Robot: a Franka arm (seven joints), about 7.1 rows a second.
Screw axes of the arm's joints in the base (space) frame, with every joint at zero. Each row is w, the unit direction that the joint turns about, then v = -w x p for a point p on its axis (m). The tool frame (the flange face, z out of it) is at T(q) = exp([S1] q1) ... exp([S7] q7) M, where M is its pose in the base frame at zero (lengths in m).
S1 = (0, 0, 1, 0, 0, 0)
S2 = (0, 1, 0, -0.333, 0, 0)
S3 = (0, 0, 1, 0, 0, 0)
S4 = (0, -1, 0, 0.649, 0, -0.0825)
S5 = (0, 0, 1, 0, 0, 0)
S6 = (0, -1, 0, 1.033, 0, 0)
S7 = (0, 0, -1, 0, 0.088, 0)
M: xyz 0.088 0 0.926 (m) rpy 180 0 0 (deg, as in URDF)
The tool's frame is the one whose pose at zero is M.
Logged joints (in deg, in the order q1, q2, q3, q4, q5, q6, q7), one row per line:
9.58 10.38 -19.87 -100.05 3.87 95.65 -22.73
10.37 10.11 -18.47 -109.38 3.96 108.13 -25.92
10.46 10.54 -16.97 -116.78 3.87 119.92 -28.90
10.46 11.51 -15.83 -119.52 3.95 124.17 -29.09
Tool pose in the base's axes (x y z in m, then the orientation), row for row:
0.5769 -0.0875 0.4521 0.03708 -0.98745 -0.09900 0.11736
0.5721 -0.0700 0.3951 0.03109 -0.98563 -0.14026 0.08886
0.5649 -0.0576 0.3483 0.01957 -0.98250 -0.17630 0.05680
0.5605 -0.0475 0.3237 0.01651 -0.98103 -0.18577 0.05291
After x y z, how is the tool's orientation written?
As a quaternion, w x y z.
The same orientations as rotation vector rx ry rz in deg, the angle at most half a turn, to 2 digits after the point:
-173.66 -17.41 20.64
-173.99 -24.76 15.69
-174.68 -31.34 10.10
-174.75 -33.09 9.42

